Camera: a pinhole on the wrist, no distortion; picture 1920 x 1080 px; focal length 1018.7 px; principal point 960.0 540.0 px. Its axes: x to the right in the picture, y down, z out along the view. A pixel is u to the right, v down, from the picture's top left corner.
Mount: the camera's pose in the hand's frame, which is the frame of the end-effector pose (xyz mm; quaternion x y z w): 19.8 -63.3 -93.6 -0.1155 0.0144 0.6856 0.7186
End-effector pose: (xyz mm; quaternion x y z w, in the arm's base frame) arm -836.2 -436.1 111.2 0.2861 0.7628 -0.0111 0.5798
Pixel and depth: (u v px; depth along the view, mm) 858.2 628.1 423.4
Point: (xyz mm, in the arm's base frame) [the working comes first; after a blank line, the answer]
In the camera's frame: -42.3 36.6 423.4

-553.3 -601.5 67.2
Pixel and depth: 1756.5 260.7 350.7
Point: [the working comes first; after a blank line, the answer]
In the camera's frame: 274.2 -96.2 350.7

-542.7 -251.1 52.1
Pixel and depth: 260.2 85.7 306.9
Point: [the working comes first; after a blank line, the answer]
In the camera's frame: -210.8 -136.9 306.9

-719.8 -667.4 -132.8
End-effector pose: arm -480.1 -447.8 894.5 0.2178 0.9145 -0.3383 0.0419
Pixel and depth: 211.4 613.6 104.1
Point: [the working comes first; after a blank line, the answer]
In the camera's frame: -76.5 7.5 104.1

-526.4 -543.5 951.8
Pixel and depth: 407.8 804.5 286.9
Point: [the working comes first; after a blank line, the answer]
In the camera's frame: -155.5 74.5 286.9

-470.3 -723.1 858.3
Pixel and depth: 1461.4 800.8 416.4
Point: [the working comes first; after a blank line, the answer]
In the camera's frame: 205.0 106.6 416.4

-287.2 -513.3 593.4
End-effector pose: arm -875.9 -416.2 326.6 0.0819 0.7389 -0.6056 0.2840
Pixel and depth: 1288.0 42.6 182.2
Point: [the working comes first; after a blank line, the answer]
In the camera's frame: 58.7 -89.0 182.2

-907.7 -510.1 251.4
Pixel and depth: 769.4 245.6 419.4
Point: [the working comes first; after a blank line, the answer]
In the camera's frame: -78.5 -121.2 419.4

-859.6 -776.2 306.5
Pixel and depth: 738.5 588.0 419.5
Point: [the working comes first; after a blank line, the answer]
In the camera's frame: -91.2 19.8 419.5

-753.4 -729.7 387.8
